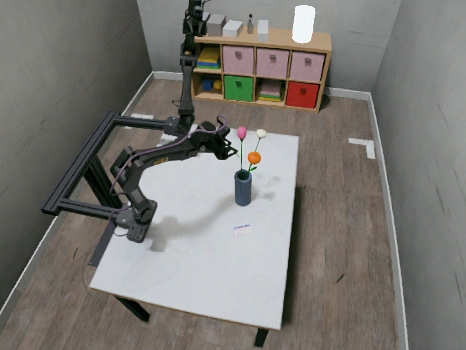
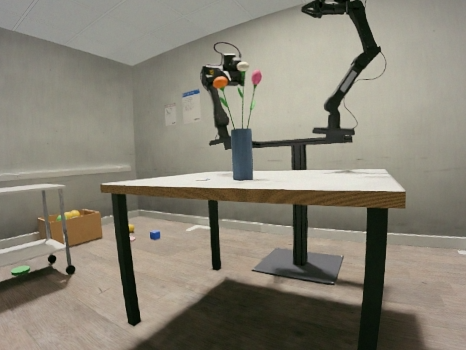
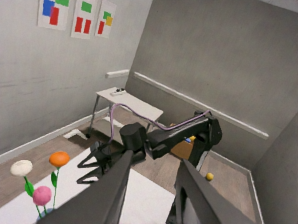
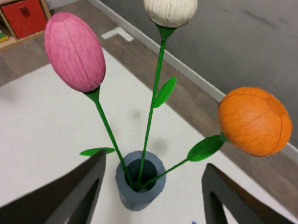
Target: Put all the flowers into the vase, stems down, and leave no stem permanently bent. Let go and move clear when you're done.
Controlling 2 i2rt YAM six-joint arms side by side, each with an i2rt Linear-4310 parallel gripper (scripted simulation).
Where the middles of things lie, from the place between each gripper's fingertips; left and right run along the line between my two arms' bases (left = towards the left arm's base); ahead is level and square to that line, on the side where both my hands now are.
My right hand is 9 cm to the right of the pink flower (image 4: 74,51), 5 cm above it and 1 cm short of it. Round my right hand: orange flower (image 4: 251,119) 10 cm ahead, 6 cm below, 2 cm to the right.
I see the pink flower 42 cm below my left hand, 22 cm ahead of it and 18 cm to the right of it. The rest, counted from my left hand: orange flower: 43 cm below, 30 cm ahead, 29 cm to the right.
